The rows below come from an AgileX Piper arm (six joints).
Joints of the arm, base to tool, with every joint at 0 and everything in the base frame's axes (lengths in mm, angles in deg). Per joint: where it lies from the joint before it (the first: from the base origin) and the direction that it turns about. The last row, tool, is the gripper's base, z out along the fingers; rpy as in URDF.
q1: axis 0 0 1 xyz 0 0 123
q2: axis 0 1 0 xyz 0 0 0
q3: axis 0 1 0 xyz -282.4 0 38.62
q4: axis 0.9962 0 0.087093 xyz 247.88 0 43.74
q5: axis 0 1 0 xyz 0 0 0
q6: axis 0.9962 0 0.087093 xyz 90.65 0 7.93
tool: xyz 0 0 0 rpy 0 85 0
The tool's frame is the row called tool.
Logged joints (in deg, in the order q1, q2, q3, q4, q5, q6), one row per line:
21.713 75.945 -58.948 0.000 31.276 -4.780
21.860 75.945 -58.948 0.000 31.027 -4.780
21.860 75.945 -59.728 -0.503 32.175 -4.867
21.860 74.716 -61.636 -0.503 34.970 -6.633
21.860 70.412 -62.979 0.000 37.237 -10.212
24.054 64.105 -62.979 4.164 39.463 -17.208
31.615 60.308 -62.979 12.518 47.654 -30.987
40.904 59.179 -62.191 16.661 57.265 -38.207
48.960 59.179 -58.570 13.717 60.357 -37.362
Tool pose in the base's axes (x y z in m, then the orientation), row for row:
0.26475 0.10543 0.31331 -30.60 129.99 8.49
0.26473 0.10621 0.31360 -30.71 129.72 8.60
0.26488 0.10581 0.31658 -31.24 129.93 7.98
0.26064 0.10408 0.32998 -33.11 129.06 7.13
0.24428 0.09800 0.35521 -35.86 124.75 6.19
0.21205 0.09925 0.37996 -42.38 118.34 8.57
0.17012 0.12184 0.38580 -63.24 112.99 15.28
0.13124 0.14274 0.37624 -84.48 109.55 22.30
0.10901 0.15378 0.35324 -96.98 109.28 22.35
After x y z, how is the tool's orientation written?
As a rotation vector, in degrees.
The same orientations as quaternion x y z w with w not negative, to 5 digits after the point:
-0.21035 0.89359 0.05836 0.39224
-0.21129 0.89250 0.05917 0.39408
-0.21471 0.89298 0.05484 0.39177
-0.22793 0.88847 0.04908 0.39530
-0.25005 0.86987 0.04316 0.42302
-0.29970 0.83686 0.06060 0.45406
-0.44027 0.78663 0.10638 0.41959
-0.56675 0.73494 0.14960 0.34098
-0.63040 0.71036 0.14528 0.27726

